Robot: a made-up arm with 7 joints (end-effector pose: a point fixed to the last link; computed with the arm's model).
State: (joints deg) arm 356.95 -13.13 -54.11 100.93 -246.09 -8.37 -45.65
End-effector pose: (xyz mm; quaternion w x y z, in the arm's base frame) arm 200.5 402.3 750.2 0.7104 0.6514 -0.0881 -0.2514
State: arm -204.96 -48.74 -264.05 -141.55 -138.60 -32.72 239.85
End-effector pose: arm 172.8 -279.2 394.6 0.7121 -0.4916 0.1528 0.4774
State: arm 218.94 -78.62 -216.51 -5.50 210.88 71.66 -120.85
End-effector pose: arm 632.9 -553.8 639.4 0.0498 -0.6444 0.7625 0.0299
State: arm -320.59 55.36 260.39 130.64 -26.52 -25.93 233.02
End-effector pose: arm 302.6 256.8 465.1 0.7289 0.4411 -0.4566 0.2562
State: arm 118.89 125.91 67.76 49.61 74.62 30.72 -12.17
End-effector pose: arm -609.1 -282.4 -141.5 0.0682 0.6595 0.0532 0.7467
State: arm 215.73 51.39 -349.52 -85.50 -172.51 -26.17 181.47
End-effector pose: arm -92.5 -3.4 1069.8 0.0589 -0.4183 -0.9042 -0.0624
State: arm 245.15 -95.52 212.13 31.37 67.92 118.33 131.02
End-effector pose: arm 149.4 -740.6 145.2 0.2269 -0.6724 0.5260 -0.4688
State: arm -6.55 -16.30 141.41 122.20 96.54 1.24 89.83
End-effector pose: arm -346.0 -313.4 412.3 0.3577 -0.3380 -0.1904 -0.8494
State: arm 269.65 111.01 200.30 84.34 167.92 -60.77 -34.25
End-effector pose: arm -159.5 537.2 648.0 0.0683 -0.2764 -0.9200 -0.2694
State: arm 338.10 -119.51 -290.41 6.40 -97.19 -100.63 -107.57
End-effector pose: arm -614.7 -353.4 -99.8 0.6092 -0.3601 -0.1913 0.6801
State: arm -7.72 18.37 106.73 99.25 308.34 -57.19 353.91
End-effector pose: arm -9.9 -461.7 797.5 0.4087 -0.6685 0.6192 -0.0504
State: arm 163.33 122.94 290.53 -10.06 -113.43 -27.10 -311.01
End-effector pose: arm -760.8 -121.9 -145.4 0.4554 -0.2656 0.1222 -0.8409
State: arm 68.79 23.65 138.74 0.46 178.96 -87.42 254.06
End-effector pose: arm 52.1 -283.4 1191.0 0.4816 0.6841 0.4441 0.3207
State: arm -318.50 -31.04 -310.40 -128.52 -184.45 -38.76 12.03
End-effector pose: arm -40.5 432.6 351.1 0.6870 0.5357 0.2384 -0.4292
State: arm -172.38 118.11 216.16 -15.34 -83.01 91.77 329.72
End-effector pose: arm -698.1 218.1 -72.9 0.4206 0.8949 -0.0377 0.1442
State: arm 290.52 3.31 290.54 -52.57 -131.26 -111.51 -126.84
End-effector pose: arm 299.6 -111.5 1081.0 0.5002 0.6028 0.4929 -0.3787
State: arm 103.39 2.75 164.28 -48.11 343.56 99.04 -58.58
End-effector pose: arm -14.9 -303.9 1118.0 0.2552 0.1932 0.8820 -0.3458
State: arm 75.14 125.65 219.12 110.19 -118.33 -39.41 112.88
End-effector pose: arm 406.5 -275.6 500.0 0.2847 -0.2728 -0.7989 0.4542
